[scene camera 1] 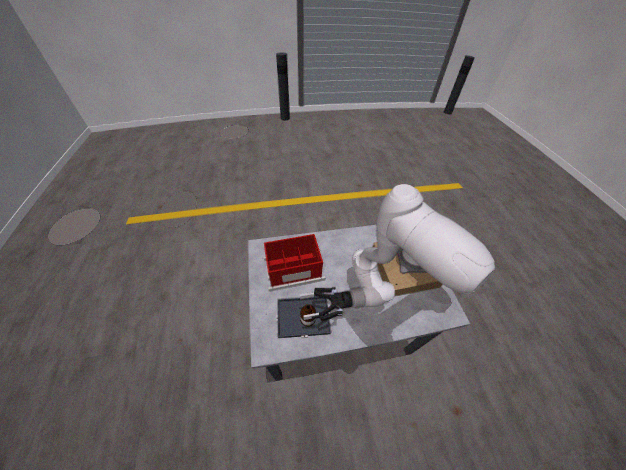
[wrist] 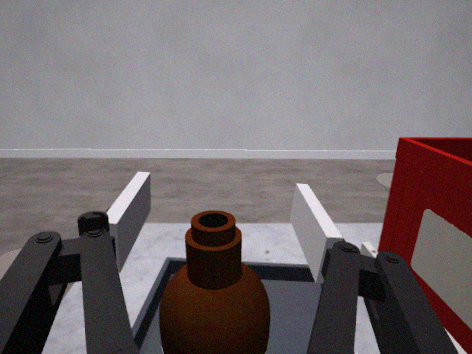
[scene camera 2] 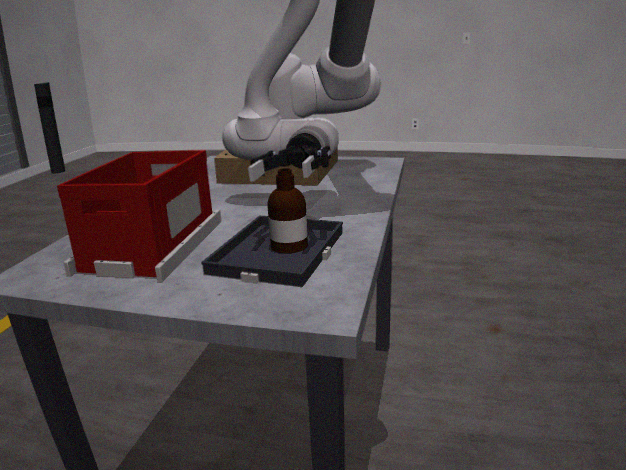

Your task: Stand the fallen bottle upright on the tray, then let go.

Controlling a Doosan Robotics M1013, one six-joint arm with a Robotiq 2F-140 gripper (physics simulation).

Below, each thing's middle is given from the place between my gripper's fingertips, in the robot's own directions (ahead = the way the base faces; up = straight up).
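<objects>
I see the brown bottle (scene camera 2: 287,216), and it is 80 mm below my hand and 30 mm behind it.
</objects>
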